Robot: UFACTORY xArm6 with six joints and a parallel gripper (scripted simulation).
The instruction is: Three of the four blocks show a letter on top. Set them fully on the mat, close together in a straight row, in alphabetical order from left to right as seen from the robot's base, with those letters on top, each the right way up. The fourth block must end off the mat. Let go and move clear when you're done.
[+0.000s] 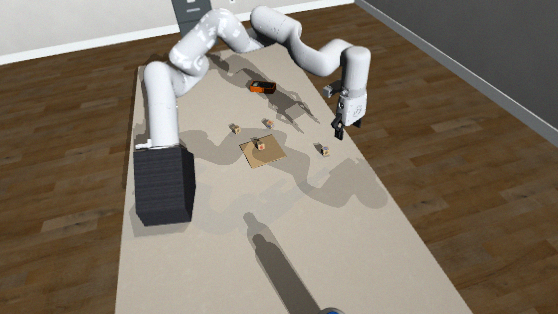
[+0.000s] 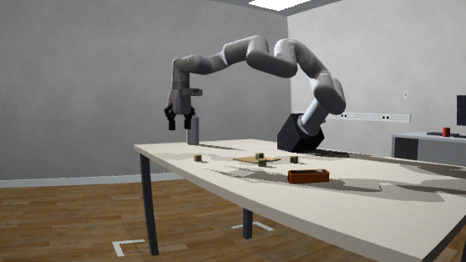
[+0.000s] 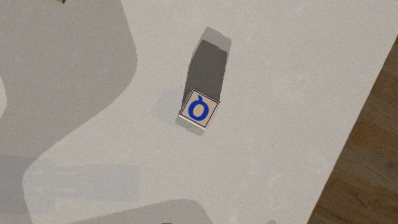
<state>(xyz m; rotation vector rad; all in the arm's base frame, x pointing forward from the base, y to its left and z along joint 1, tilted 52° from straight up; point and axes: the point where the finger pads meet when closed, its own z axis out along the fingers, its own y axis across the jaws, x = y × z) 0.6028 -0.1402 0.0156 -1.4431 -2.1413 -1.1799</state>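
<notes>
Right now my hand is 280 mm past the thin mat, 130 mm to the right of it and 130 mm above it. From my hand the other things lie so: grey bottle 570 mm to the right, 270 mm behind, 40 mm below.
</notes>
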